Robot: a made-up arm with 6 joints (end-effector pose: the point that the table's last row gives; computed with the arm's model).
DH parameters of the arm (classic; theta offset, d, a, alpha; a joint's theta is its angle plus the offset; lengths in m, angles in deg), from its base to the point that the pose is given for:
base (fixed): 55.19 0 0.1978 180
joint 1: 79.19 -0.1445 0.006 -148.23
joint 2: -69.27 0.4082 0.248 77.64
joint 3: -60.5 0.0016 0.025 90
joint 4: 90 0.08 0.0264 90
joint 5: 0 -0.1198 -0.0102 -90
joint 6: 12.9 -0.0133 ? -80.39
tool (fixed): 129.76 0.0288 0 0
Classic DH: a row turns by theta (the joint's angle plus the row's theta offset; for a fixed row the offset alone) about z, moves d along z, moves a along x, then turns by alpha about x.
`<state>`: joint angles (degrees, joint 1 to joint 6).
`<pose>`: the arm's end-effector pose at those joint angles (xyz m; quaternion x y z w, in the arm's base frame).
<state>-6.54 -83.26 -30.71 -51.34 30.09 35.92</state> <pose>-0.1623 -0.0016 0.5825 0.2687 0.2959 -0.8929 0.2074</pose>
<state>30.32 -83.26 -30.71 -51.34 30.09 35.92</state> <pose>-0.2057 0.1962 0.5825 -0.3485 -0.1958 0.9126 0.0855</pose>
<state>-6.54 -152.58 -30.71 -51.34 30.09 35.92</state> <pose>0.0453 0.1001 0.6812 -0.1277 -0.2529 0.8849 0.3698</pose>
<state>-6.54 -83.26 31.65 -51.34 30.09 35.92</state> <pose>-0.1343 0.0619 0.5204 -0.2316 0.3083 -0.8342 0.3943</pose>
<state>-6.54 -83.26 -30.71 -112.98 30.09 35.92</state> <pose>-0.1409 0.1126 0.4614 0.2106 -0.2313 -0.9271 0.2065</pose>
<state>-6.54 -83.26 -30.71 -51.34 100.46 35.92</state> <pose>-0.1595 0.0137 0.5810 -0.4902 -0.2157 0.7745 0.3366</pose>
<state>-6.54 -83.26 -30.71 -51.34 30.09 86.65</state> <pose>-0.1724 -0.0335 0.5678 0.4379 0.5941 -0.6233 0.2586</pose>
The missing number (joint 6, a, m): 0.0318
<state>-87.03 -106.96 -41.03 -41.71 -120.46 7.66</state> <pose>0.2131 -0.1016 0.6357 -0.1190 -0.0668 0.3310 0.9337</pose>
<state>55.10 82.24 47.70 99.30 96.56 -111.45</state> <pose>0.0961 -0.0631 0.4593 0.8412 0.5311 0.0538 0.0864</pose>
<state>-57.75 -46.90 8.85 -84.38 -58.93 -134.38</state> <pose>0.1418 -0.1895 0.3668 0.7147 -0.5736 0.3801 0.1250</pose>
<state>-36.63 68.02 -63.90 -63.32 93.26 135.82</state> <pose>0.4037 -0.1147 0.4581 -0.1065 0.7701 0.6125 0.1428</pose>
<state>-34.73 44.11 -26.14 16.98 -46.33 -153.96</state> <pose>0.3210 -0.0804 0.5032 0.9500 -0.0482 0.0573 0.3032</pose>
